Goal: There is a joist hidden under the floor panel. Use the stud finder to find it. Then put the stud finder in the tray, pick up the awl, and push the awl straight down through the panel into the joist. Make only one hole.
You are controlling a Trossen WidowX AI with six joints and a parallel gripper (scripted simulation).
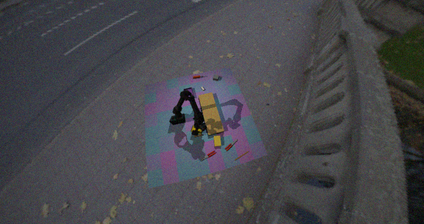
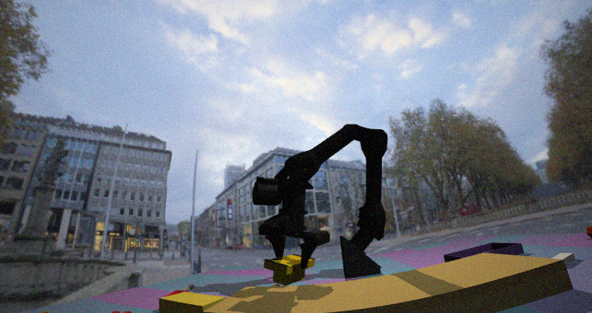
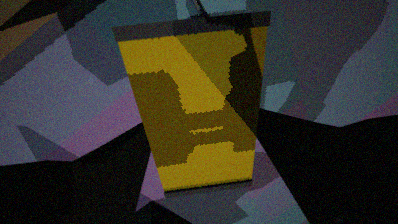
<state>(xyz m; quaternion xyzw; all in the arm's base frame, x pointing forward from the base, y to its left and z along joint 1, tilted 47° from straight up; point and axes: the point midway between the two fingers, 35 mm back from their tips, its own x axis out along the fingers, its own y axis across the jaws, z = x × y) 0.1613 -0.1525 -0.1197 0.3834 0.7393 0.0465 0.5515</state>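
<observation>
My gripper tip is 10 mm past the yellow stud finder and 30 mm above it. The rest, counted from my gripper tip: yellow block 180 mm ahead, 170 mm to the right, 50 mm below; purple tray 20 mm ahead, 510 mm to the left, 60 mm below; awl 20 mm ahead, 60 mm to the right, 60 mm below.
</observation>
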